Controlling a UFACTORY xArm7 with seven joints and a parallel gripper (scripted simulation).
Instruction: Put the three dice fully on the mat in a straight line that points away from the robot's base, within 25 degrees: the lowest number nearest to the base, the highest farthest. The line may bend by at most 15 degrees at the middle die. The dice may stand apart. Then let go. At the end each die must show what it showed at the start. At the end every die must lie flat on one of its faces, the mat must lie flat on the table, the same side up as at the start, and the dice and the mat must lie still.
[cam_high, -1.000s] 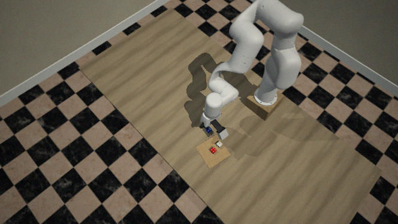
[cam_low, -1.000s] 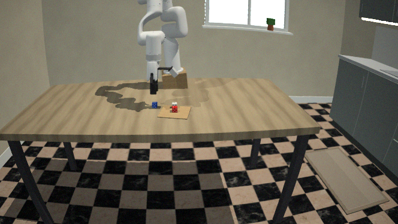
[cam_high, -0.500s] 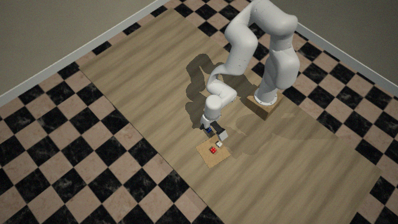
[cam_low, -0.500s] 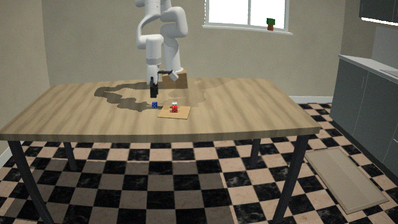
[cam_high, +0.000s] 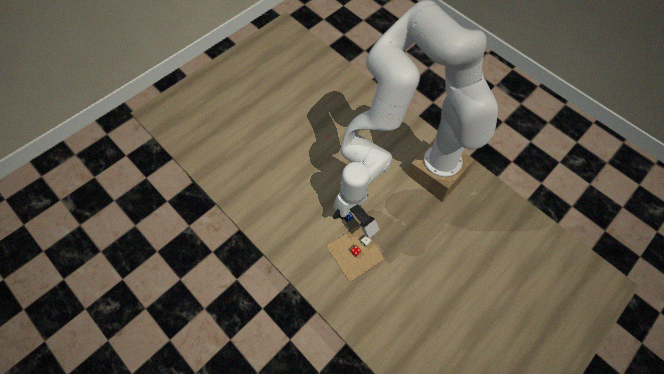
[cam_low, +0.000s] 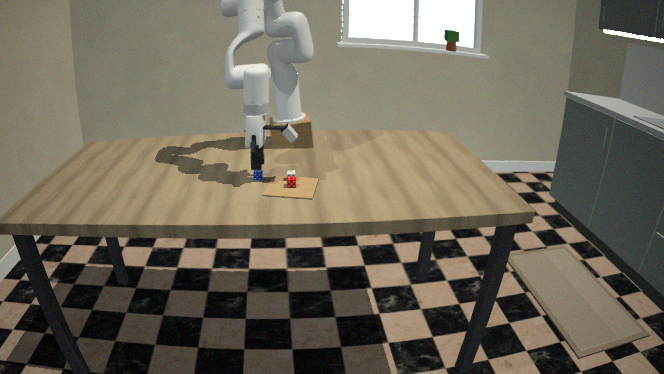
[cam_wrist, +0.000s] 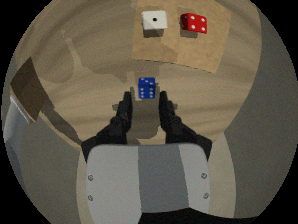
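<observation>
Now: hand 5 cm above the blue die. The rest, counted from my hand: red die (9 cm to the left, 8 cm ahead, 4 cm below); then white die (10 cm to the left, 4 cm below, 4 cm ahead); then tan mat (9 cm to the left, 8 cm ahead, 6 cm below).
</observation>
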